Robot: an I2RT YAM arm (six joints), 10 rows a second.
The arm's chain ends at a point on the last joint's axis. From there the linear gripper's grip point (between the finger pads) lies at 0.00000 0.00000 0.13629 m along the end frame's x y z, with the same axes.
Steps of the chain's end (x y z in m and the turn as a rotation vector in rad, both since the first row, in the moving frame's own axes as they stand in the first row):
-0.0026, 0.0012, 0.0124, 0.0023, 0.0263, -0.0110
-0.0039, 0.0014, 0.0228, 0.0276, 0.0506, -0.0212
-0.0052, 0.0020, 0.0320, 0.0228, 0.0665, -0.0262
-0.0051, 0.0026, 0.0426, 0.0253, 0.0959, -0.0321
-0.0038, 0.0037, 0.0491, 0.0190, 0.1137, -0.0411
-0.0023, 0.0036, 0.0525, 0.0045, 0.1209, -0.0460
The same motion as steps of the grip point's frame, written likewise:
0.0010, 0.0009, 0.0124, 0.0023, 0.0263, -0.0110
0.0030, -0.0024, 0.0226, 0.0276, 0.0506, -0.0212
0.0038, -0.0012, 0.0317, 0.0228, 0.0665, -0.0262
0.0079, -0.0011, 0.0419, 0.0253, 0.0959, -0.0321
0.0116, 0.0008, 0.0482, 0.0190, 0.1137, -0.0411
0.0141, 0.0026, 0.0515, 0.0045, 0.1209, -0.0460

